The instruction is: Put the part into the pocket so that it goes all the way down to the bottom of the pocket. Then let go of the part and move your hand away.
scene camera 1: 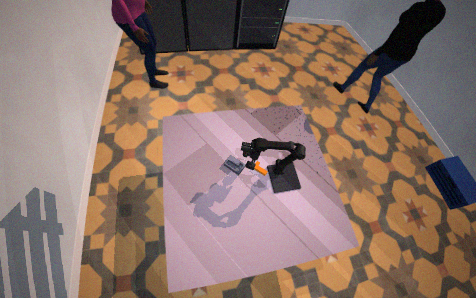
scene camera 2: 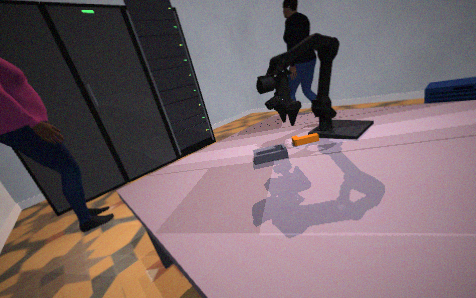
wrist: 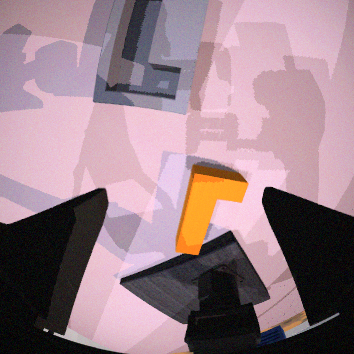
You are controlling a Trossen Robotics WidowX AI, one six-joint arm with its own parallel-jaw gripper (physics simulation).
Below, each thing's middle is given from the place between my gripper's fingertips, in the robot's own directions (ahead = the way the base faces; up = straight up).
Right now my hand is 10 cm above the orange L-shaped block (wrist: 205,184), 7 cm past it and 3 cm to the right of it. The rest, counted from my hand: grey block with L-shaped pocket (wrist: 148,61) 10 cm below, 10 cm ahead, 6 cm to the right.
